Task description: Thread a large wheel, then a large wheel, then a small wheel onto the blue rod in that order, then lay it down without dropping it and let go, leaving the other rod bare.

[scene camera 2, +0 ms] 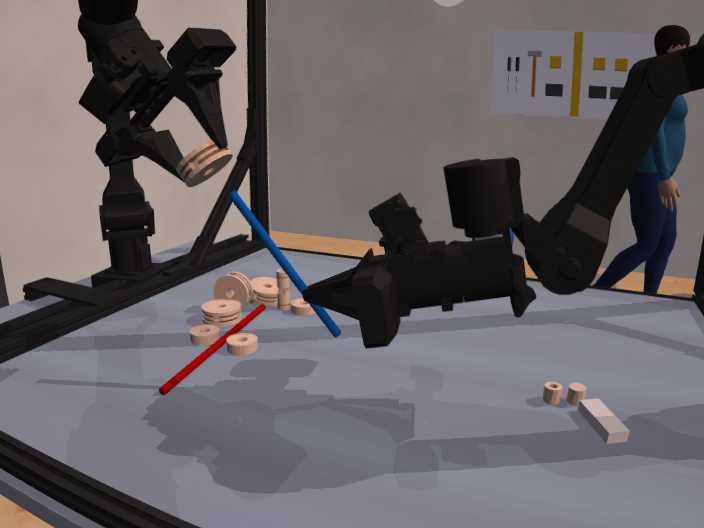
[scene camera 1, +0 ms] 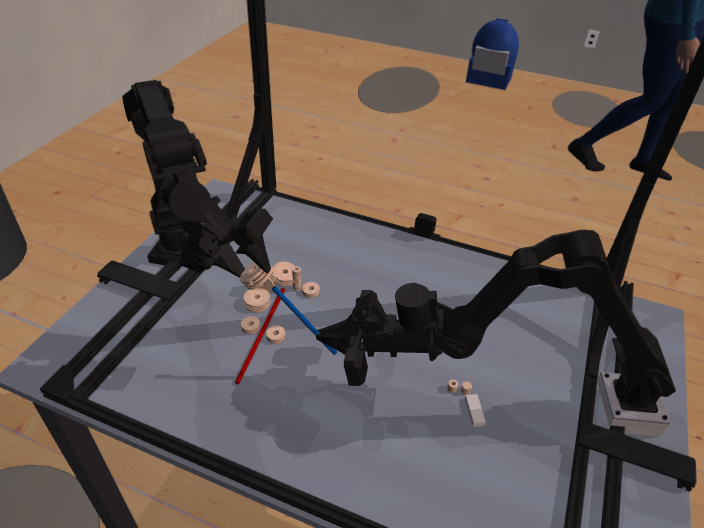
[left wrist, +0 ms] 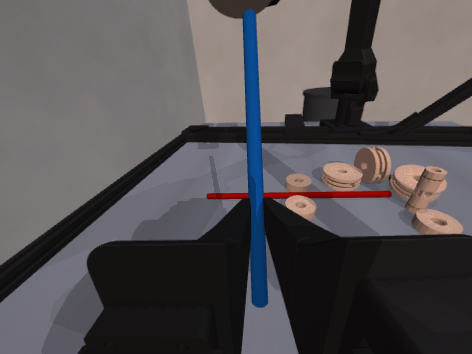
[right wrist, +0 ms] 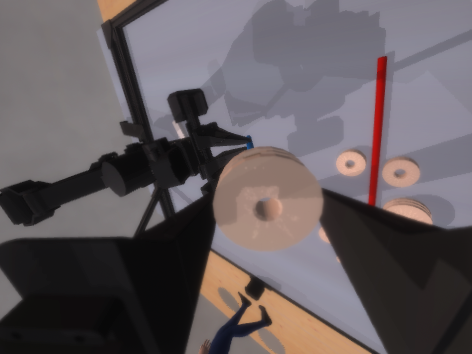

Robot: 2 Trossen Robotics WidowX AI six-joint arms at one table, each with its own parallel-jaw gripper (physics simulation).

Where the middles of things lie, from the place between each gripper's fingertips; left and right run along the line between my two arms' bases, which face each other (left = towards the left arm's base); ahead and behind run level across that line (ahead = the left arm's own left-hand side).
I see the blue rod [scene camera 2: 234, 196] 10 cm below my right hand, 8 cm to the left of it and 2 cm behind it. The rest, counted from my right hand: red rod [scene camera 2: 163, 390] 23 cm below, 6 cm behind, 4 cm to the right; then white block [scene camera 2: 603, 421] 40 cm to the left, 22 cm below, 6 cm behind.
I see my left gripper 2 cm to the left of the blue rod and 3 cm below it. From my left hand the other things lie so: red rod (3 cm behind, 14 cm to the right, 10 cm below); then white block (4 cm behind, 30 cm to the left, 10 cm below).
